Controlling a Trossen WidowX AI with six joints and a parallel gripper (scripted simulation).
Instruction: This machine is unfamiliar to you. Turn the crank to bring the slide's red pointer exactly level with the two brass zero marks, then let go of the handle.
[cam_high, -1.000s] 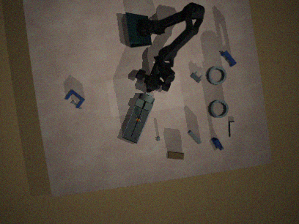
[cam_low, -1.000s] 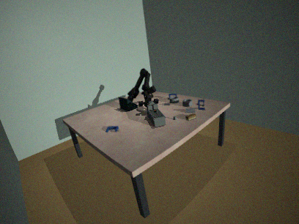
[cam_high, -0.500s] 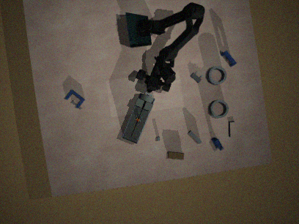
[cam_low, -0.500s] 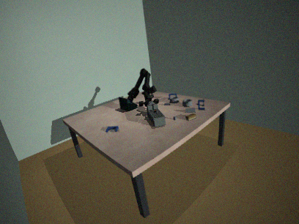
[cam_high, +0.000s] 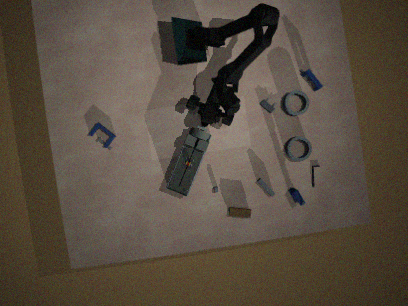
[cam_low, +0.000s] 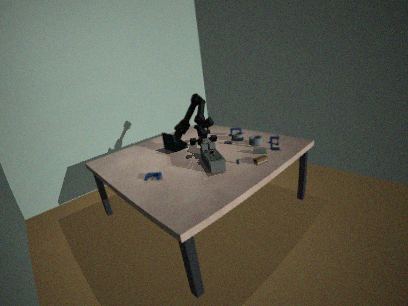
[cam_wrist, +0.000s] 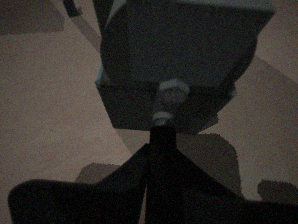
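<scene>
Right now my gripper tip is 2 cm past the dark handle, 1 cm to the right of it and 2 cm below it. The rest, counted from my gripper tip: small grey cube 27 cm ahead, 2 cm to the left, 2 cm below; red pointer 15 cm ahead, 8 cm to the right, 5 cm above; grey bar 28 cm ahead, 23 cm to the left, 2 cm below.
</scene>
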